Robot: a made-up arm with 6 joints. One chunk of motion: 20 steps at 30 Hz.
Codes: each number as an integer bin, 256 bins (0 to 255) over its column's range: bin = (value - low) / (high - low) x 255, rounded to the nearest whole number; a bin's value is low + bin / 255 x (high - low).
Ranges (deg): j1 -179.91..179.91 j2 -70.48..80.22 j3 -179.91..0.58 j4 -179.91..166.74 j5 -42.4..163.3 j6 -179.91..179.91
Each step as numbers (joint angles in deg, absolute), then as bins.
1 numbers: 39.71 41.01 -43.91 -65.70 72.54 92.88
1 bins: 156 189 192 84 142 193
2 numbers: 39.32 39.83 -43.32 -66.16 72.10 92.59
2 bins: 155 187 193 84 142 193
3 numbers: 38.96 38.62 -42.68 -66.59 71.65 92.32
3 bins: 155 185 194 83 141 193
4 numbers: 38.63 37.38 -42.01 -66.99 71.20 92.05
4 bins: 155 183 195 83 141 193
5 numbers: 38.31 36.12 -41.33 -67.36 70.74 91.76
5 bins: 155 180 196 83 140 193
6 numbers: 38.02 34.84 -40.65 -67.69 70.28 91.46
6 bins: 154 178 197 83 140 192
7 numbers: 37.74 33.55 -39.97 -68.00 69.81 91.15
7 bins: 154 176 198 82 139 192
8 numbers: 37.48 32.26 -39.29 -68.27 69.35 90.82
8 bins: 154 174 199 82 139 192
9 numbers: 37.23 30.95 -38.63 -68.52 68.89 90.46
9 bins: 154 172 200 82 138 192
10 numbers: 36.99 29.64 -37.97 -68.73 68.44 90.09
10 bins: 154 169 201 82 137 191
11 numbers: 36.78 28.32 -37.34 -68.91 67.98 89.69
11 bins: 154 167 201 82 137 191
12 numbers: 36.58 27.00 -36.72 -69.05 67.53 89.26
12 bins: 153 165 202 82 136 191
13 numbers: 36.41 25.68 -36.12 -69.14 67.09 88.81
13 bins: 153 163 203 81 136 190
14 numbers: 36.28 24.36 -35.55 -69.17 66.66 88.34
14 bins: 153 160 204 81 135 190
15 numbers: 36.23 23.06 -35.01 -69.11 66.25 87.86
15 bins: 153 158 205 82 135 190
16 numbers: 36.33 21.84 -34.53 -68.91 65.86 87.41
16 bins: 153 156 205 82 134 189
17 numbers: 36.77 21.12 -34.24 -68.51 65.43 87.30
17 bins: 154 155 206 82 134 189
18 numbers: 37.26 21.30 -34.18 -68.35 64.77 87.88
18 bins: 154 155 206 82 133 190
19 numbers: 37.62 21.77 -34.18 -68.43 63.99 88.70
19 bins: 154 156 206 82 132 190
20 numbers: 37.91 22.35 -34.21 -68.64 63.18 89.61
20 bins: 154 157 206 82 131 191
